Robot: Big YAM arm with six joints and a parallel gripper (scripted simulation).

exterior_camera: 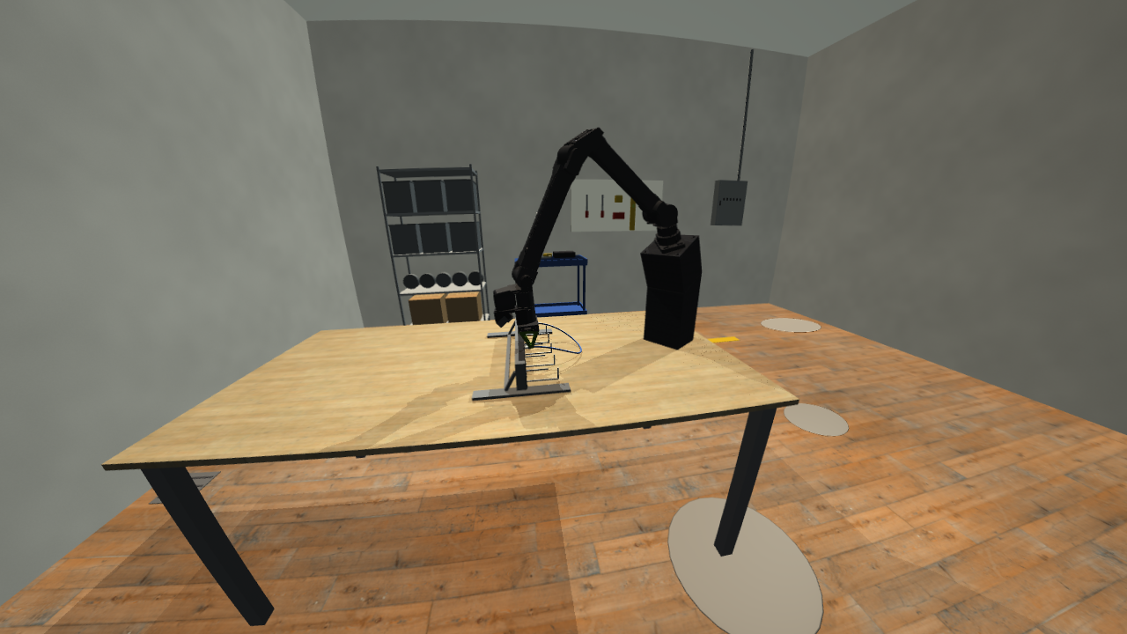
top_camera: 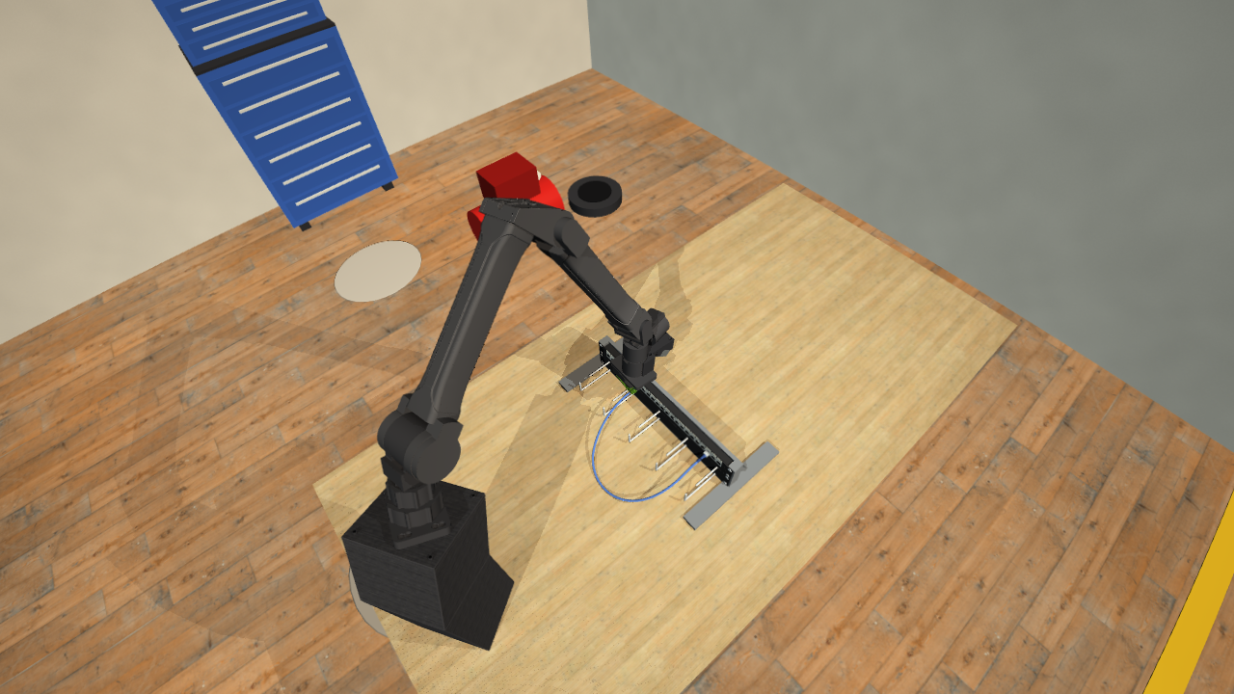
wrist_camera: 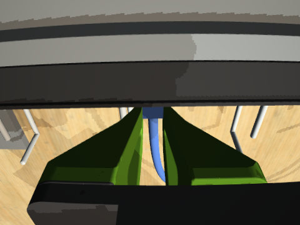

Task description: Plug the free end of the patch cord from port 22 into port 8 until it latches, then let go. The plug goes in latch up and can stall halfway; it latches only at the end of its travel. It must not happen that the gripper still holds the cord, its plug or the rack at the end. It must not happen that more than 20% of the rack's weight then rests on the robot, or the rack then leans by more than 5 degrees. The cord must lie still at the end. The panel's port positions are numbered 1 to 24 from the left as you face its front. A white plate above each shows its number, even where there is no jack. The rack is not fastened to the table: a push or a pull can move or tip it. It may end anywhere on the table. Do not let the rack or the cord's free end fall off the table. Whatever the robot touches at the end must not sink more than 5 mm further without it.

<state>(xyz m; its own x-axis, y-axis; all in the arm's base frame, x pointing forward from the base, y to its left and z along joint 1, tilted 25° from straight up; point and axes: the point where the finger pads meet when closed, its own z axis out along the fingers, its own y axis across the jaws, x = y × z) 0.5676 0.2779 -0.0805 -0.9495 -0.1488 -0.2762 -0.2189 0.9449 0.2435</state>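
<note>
Right now the cord plug is 20 mm ahead of my hand and 10 mm to the left of it.
</note>
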